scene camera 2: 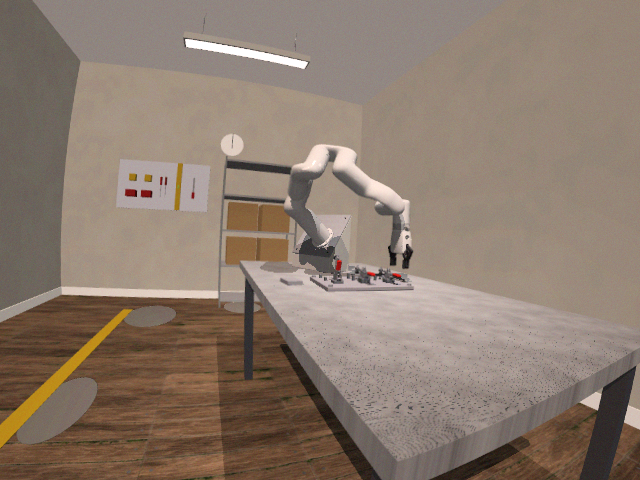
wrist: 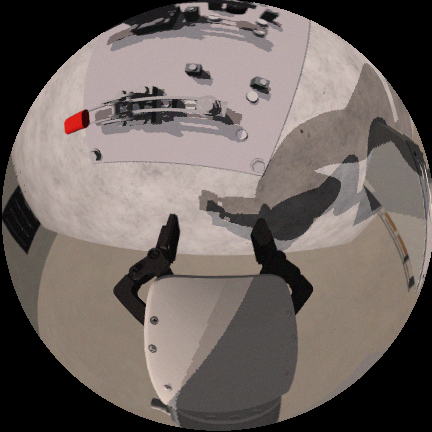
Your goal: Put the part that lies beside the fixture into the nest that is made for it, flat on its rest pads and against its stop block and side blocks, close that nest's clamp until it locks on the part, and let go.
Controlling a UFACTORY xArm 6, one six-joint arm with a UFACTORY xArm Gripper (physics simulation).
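Where they show: gripper, fingertip midpoint: (scene camera 2: 399, 267) (wrist: 216, 224); arm's base, link origin: (scene camera 2: 322, 238).
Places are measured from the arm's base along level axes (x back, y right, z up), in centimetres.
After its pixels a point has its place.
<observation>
The part, a flat grey block (scene camera 2: 291, 281) @(x -38.8, y 32.8, z -15.5 cm), lies on the table left of the fixture (scene camera 2: 372, 288) @(x -55.3, y 8.5, z -15.9 cm) (wrist: 140, 67) @(x -48.4, y -0.3, z -15.3 cm) in the scene view; it does not show in the wrist view. The fixture's left clamp (scene camera 2: 338, 266) @(x -45.9, y 17.5, z -9.1 cm) has its red handle upright. The middle clamp (scene camera 2: 368, 275) @(x -48.9, y 5.8, z -12.3 cm) and the right clamp (scene camera 2: 393, 276) @(x -51.7, y -4.5, z -12.5 cm) have low handles. The wrist view shows the nearest clamp (wrist: 165, 105) with its arm lying low over the plate and its red handle to the left. My gripper (scene camera 2: 399, 263) @(x -41.6, y -16.7, z -10.3 cm) (wrist: 216, 224) @(x -41.6, y -16.7, z -10.3 cm) is open and empty, above and beyond the fixture's right end. Nest details are too small to tell.
The grey table (scene camera 2: 413, 330) @(x -93.8, y 27.0, z -16.8 cm) (wrist: 125, 195) @(x -56.4, y -16.7, z -16.8 cm) extends toward the scene camera. Small blocks (wrist: 193, 68) @(x -43.2, y -2.3, z -13.5 cm) and round pads (wrist: 252, 96) @(x -38.2, y -4.6, z -14.7 cm) stand up from the plate. A tilted grey panel (scene camera 2: 338, 227) @(x -4.7, y -6.4, z 6.1 cm) stands by the arm's base. A shelf rack (scene camera 2: 222, 227) with boxes stands behind.
</observation>
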